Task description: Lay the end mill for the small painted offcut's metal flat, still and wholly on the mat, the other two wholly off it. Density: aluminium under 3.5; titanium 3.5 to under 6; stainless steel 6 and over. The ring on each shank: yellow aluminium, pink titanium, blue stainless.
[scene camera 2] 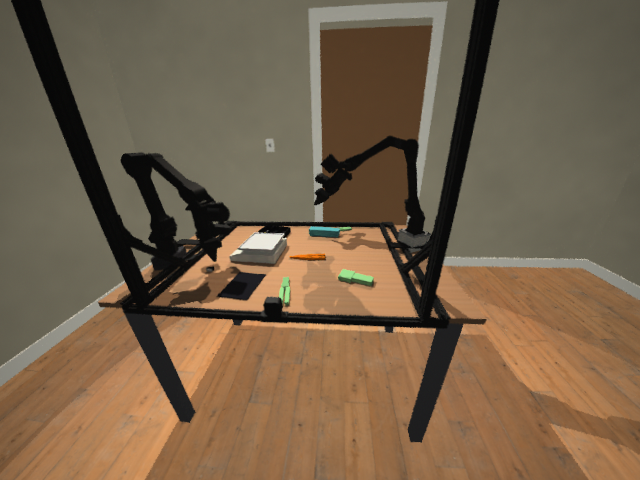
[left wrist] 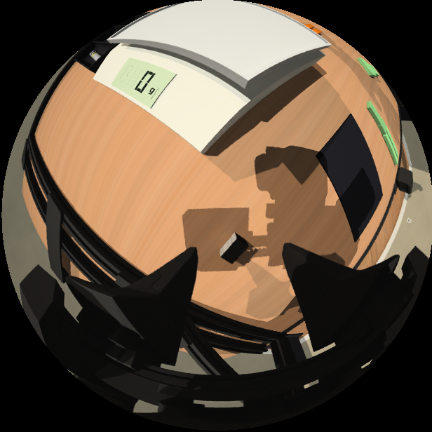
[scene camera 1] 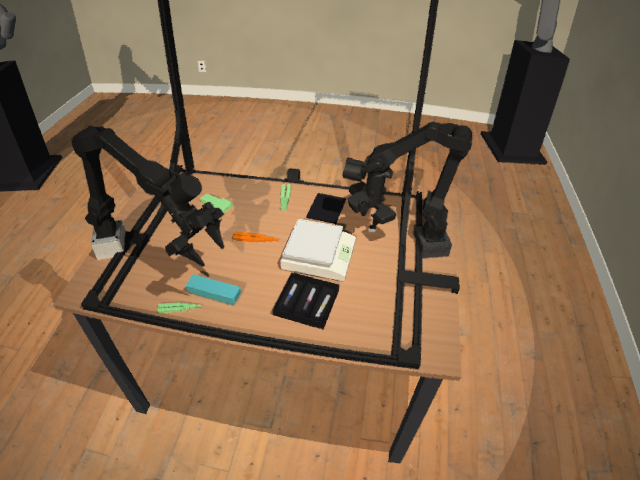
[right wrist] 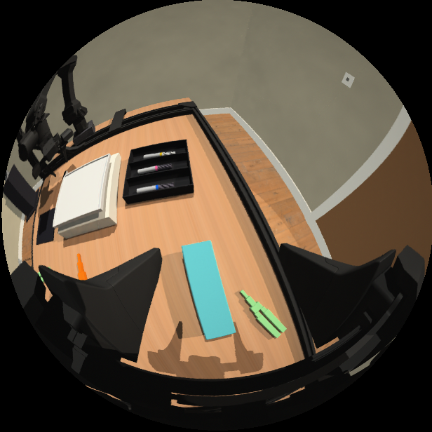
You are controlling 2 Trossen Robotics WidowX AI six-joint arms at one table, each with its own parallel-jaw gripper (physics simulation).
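Pixels of known places: left gripper, between the fingertips: [scene camera 2: 213, 258] [scene camera 1: 368, 221]; right gripper, between the fingertips: [scene camera 2: 318, 202] [scene camera 1: 213, 257]; left arm's base, origin of its link: [scene camera 2: 168, 252] [scene camera 1: 433, 235]; right arm's base, origin of its link: [scene camera 2: 414, 231] [scene camera 1: 106, 231].
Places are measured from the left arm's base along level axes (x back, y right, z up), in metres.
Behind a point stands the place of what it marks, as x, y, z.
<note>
A small offcut [scene camera 1: 372, 227] {-0.181, 0.100, -0.039} [scene camera 2: 209, 268] {-0.180, 0.107, -0.041} [left wrist: 234, 248], with dark and pale faces, lies on the table. My left gripper [left wrist: 241, 251] [scene camera 2: 220, 245] is open and empty above it. My right gripper [right wrist: 221, 253] [scene camera 1: 215, 260] {-0.679, -0.154, 0.122} is open and empty, high over the table. The black tray [scene camera 1: 299, 319] {-0.462, -0.259, -0.038} [right wrist: 158, 198] holds, in separate slots, the blue-ringed end mill [scene camera 1: 291, 294] {-0.476, -0.163, -0.042} [right wrist: 155, 188], the pink-ringed end mill [scene camera 1: 309, 298] {-0.426, -0.185, -0.040} [right wrist: 155, 169] and the yellow-ringed end mill [scene camera 1: 322, 305] {-0.393, -0.216, -0.039} [right wrist: 159, 155]. The dark mat [scene camera 1: 317, 206] {-0.352, 0.246, -0.051} [left wrist: 345, 150] bears no end mill. The scale [scene camera 1: 315, 241] {-0.388, 0.000, 0.009} [left wrist: 200, 112] has an empty pan and reads 0 g.
A teal block [scene camera 1: 212, 289] {-0.704, -0.145, -0.017} [right wrist: 209, 290] and a green tool [scene camera 1: 178, 307] {-0.808, -0.183, -0.043} [right wrist: 262, 314] lie at scene camera 1's near left. An orange tool [scene camera 1: 253, 237] {-0.583, 0.092, -0.040} lies left of the scale. Another green tool [scene camera 1: 284, 197] {-0.467, 0.296, -0.039} and a green block [scene camera 1: 216, 202] {-0.717, 0.291, -0.037} lie toward the far edge. Black rails frame the table.
</note>
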